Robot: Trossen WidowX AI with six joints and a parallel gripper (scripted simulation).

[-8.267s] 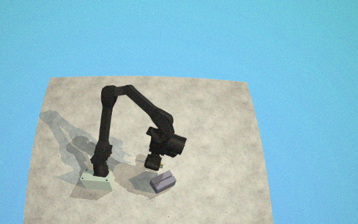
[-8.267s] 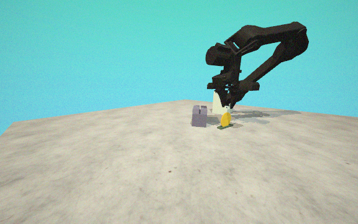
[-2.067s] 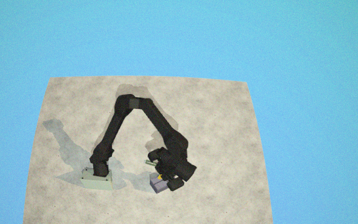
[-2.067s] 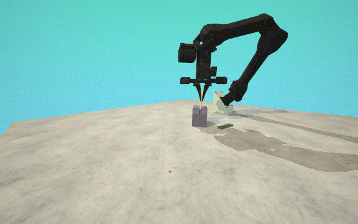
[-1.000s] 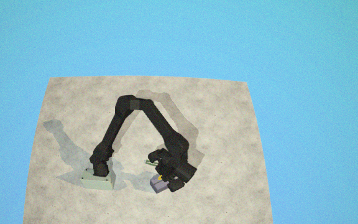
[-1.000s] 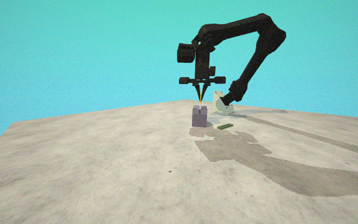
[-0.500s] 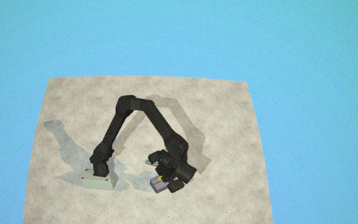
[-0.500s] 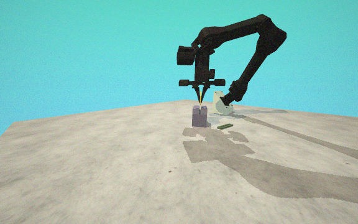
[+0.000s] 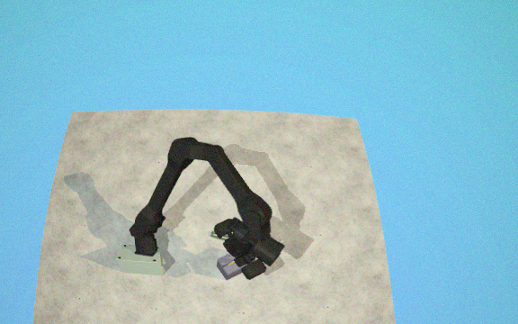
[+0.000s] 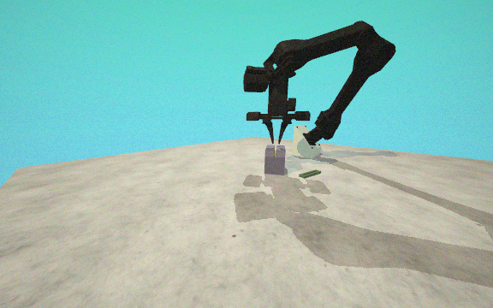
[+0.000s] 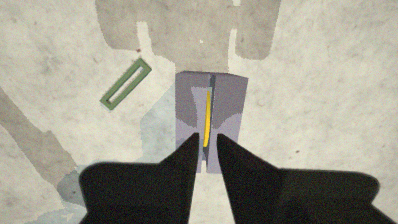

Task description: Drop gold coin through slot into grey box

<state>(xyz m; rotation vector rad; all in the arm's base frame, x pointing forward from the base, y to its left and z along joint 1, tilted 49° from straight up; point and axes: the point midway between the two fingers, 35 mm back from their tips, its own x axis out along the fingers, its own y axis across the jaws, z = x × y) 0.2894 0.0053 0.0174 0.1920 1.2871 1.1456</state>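
Right now the thin gold coin is 50 mm below my gripper tip.
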